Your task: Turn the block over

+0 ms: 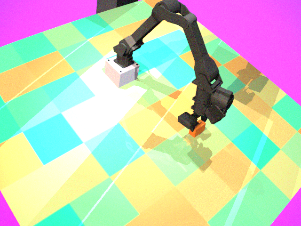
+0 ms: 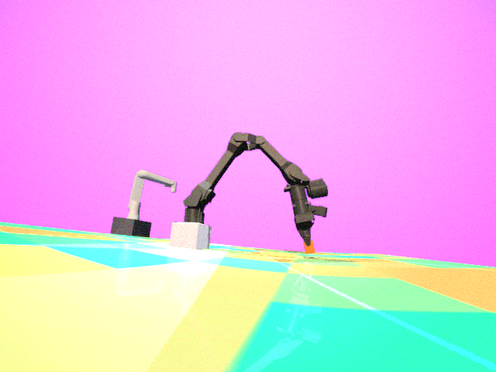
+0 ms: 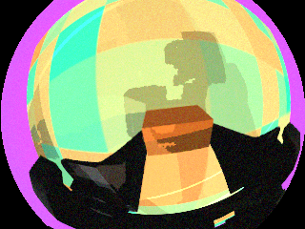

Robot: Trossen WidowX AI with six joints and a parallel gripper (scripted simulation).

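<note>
Right now the orange block is 1 cm behind my gripper tip.
</note>
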